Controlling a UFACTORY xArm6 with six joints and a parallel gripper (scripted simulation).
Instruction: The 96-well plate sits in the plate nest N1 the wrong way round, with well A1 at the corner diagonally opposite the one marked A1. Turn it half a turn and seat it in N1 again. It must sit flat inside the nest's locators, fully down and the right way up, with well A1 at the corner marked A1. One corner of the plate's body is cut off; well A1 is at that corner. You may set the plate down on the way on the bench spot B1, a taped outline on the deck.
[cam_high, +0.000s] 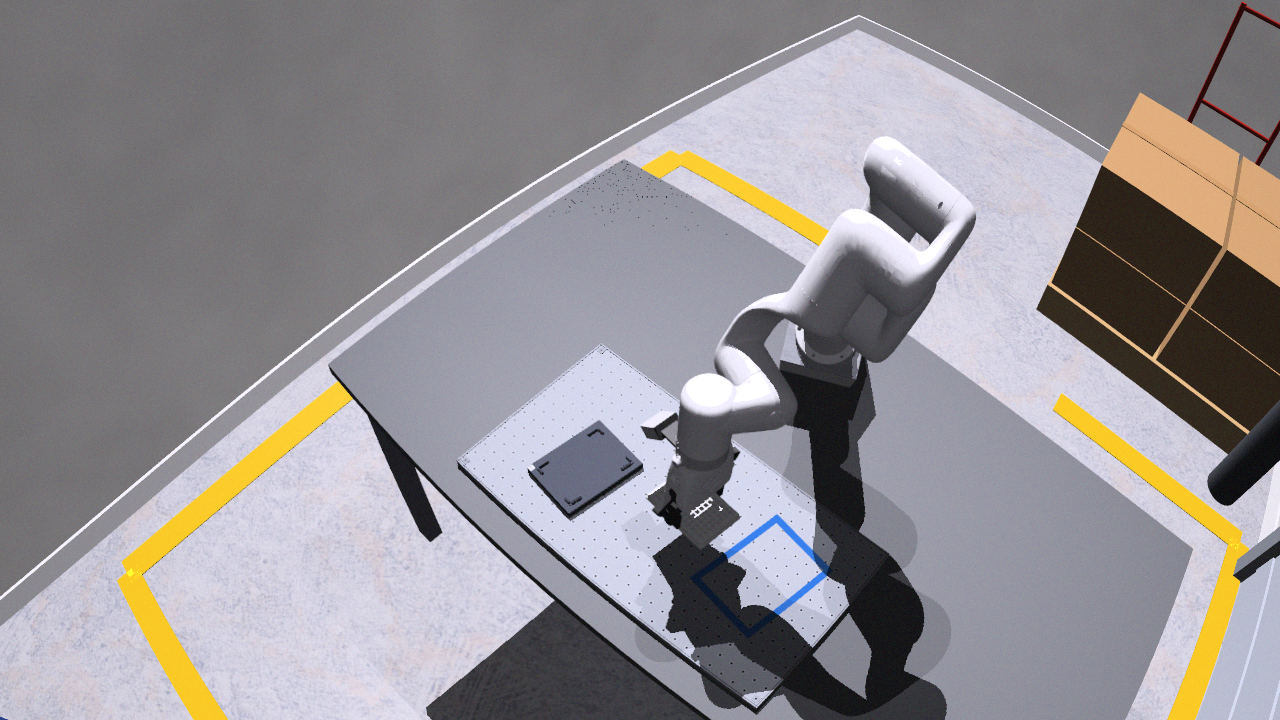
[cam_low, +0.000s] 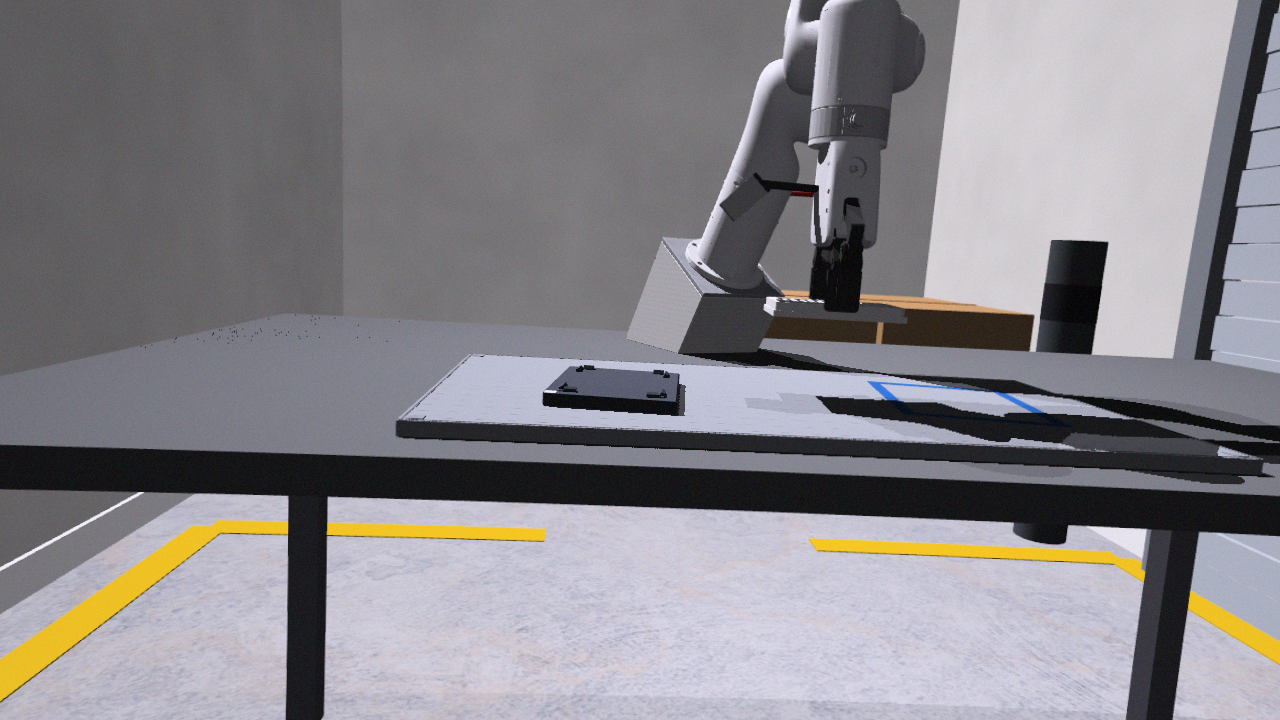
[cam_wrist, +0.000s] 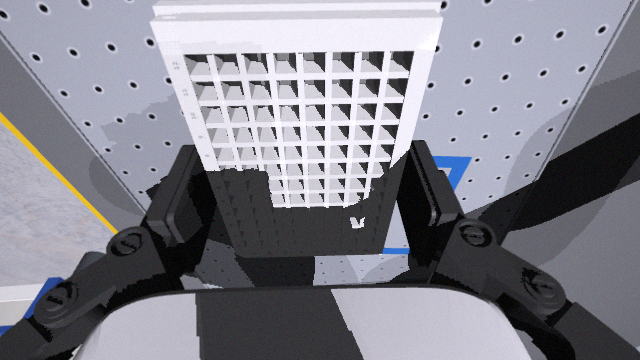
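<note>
Now: the plate nest N1 1 cm ahead of my hand, 22 cm to the right of it and 10 cm below it. From my hand the other things lie so: A1 label: 7 cm ahead, 29 cm to the right, 9 cm below; then white 96-well plate: 1 cm below.
</note>
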